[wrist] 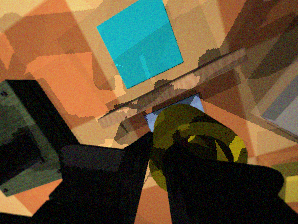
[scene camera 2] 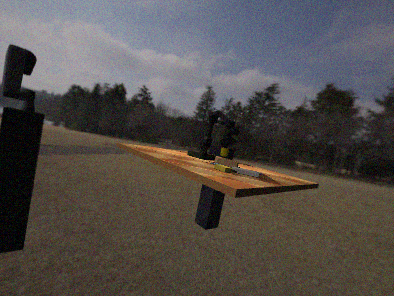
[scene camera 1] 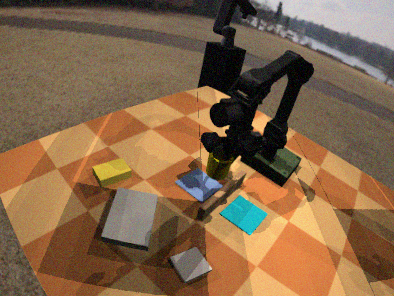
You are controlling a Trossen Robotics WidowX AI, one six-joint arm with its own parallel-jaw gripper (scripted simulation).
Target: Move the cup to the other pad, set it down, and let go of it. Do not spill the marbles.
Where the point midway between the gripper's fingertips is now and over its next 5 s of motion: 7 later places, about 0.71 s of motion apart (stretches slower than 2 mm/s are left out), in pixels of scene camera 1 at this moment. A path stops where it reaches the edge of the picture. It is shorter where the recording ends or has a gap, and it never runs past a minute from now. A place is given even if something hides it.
The gripper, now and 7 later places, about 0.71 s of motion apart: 227,164; 239,171; 251,178; 263,185; 263,191; 259,198; 257,201; 260,194
